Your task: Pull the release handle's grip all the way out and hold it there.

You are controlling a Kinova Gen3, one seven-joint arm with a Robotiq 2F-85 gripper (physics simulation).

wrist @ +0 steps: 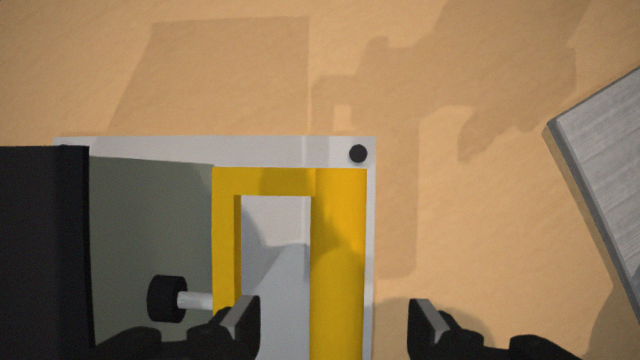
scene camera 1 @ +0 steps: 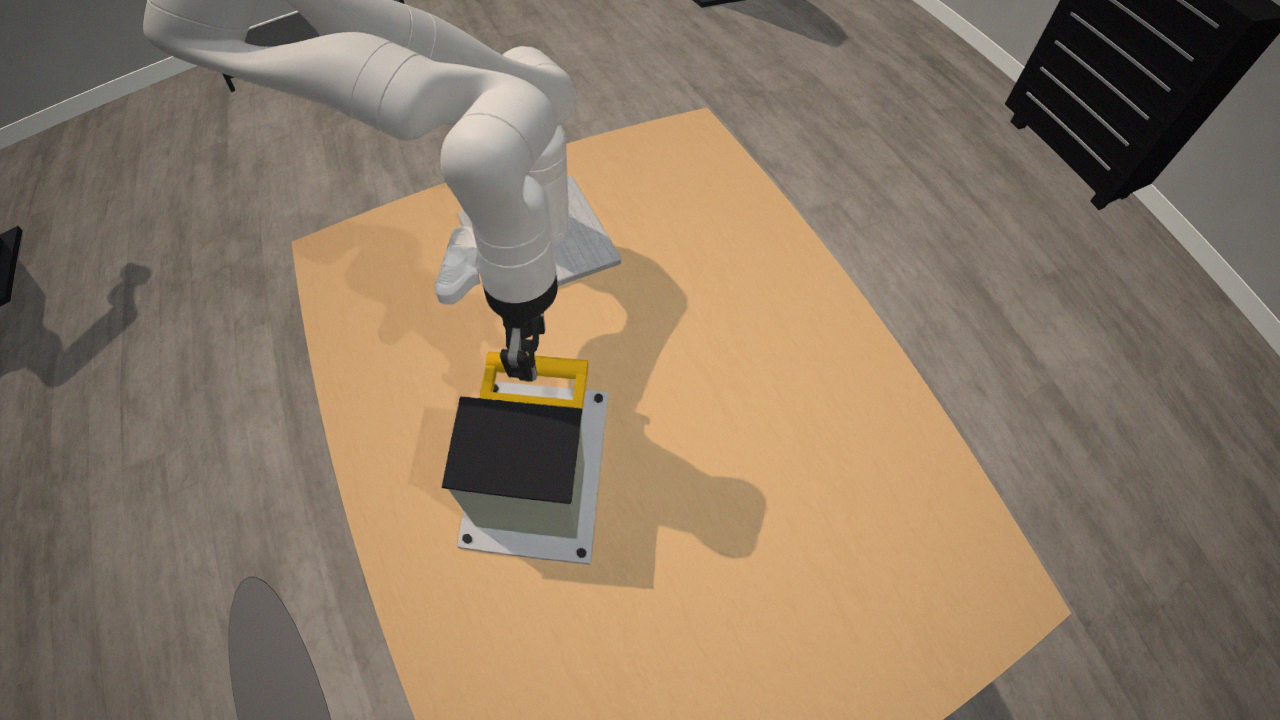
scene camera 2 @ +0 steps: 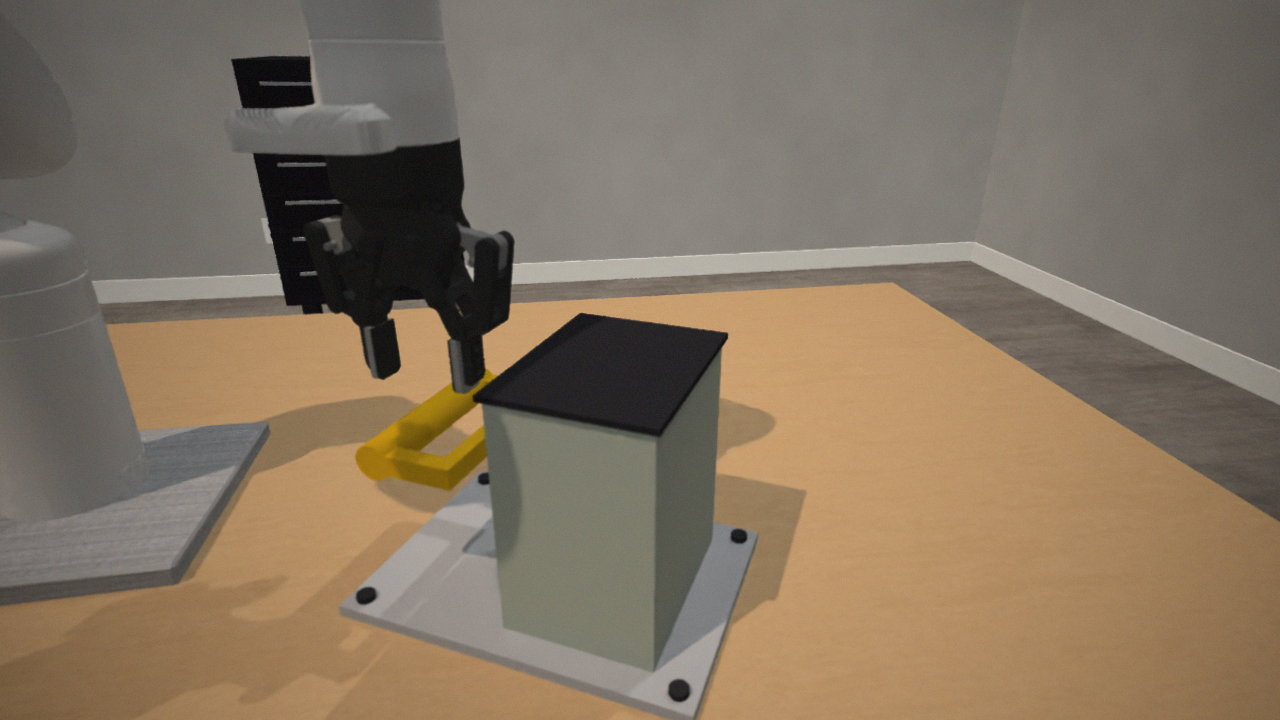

The pictures show: my gripper and a light grey base plate.
My gripper is seen too in the wrist view and in scene camera 1.
